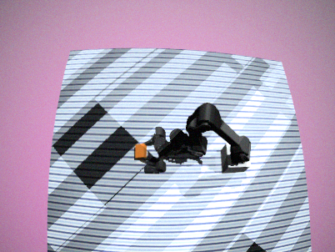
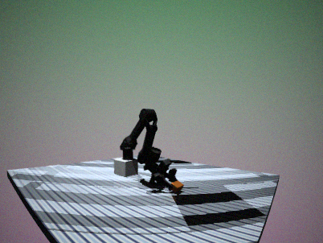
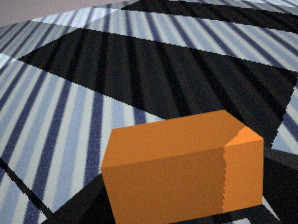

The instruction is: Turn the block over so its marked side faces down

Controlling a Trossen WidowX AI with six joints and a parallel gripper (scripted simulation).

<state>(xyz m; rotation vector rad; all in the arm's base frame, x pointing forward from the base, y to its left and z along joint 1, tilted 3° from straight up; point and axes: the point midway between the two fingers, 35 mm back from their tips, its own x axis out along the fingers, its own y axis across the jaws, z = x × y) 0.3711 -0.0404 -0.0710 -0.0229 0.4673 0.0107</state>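
My gripper tip is now 1 cm above the orange block.
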